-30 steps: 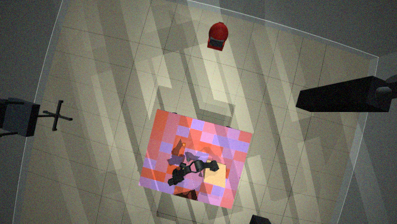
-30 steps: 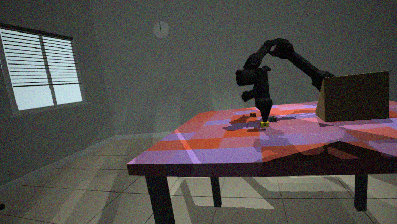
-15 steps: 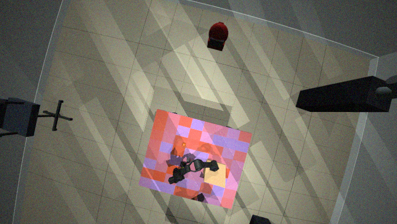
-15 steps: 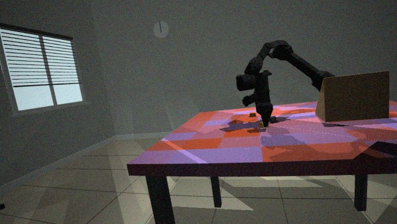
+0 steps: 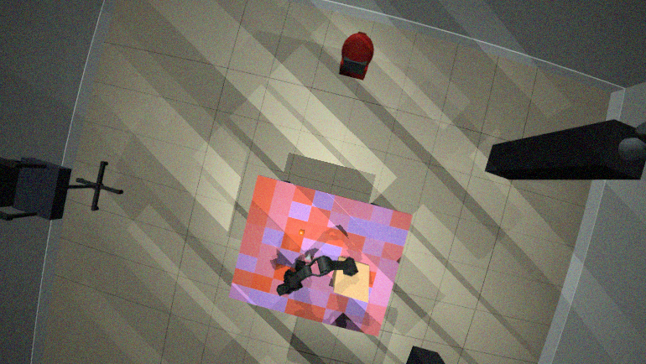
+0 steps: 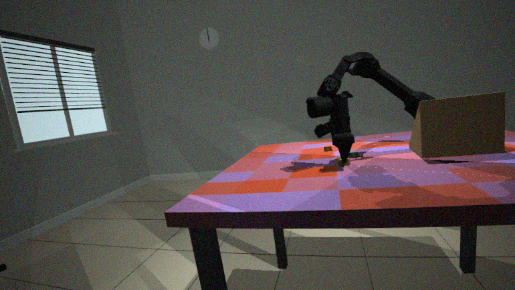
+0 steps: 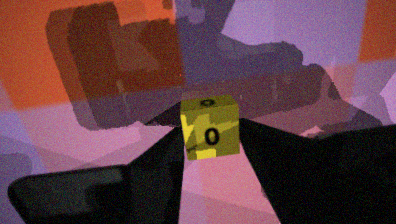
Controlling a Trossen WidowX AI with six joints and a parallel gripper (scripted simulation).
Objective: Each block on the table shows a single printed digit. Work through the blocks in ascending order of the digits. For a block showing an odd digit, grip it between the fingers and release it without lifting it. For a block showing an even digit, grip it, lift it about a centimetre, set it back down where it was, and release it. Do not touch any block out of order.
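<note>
Right now my gripper tip is right at the yellow block. Round my gripper tip: grey block 10 cm to the right, 3 cm behind; orange block 24 cm to the right, 6 cm ahead.
</note>
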